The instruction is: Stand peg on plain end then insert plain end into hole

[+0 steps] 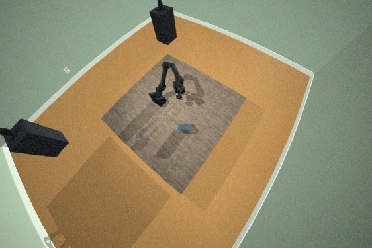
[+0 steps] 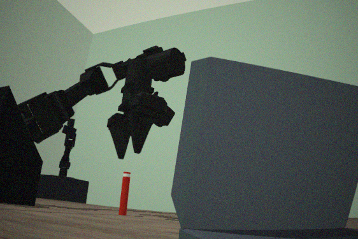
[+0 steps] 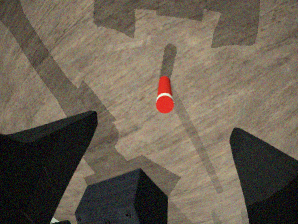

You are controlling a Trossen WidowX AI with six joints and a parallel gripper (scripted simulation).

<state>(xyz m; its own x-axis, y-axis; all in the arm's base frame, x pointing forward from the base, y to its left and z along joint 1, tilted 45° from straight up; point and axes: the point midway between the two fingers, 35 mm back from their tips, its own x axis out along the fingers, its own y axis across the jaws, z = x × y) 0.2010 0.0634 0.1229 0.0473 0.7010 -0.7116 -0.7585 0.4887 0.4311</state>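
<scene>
The red peg lies 5 cm below my gripper tip. Round my gripper tip: sloped grey panel (27 cm ahead, 25 cm to the right, 4 cm below).
</scene>
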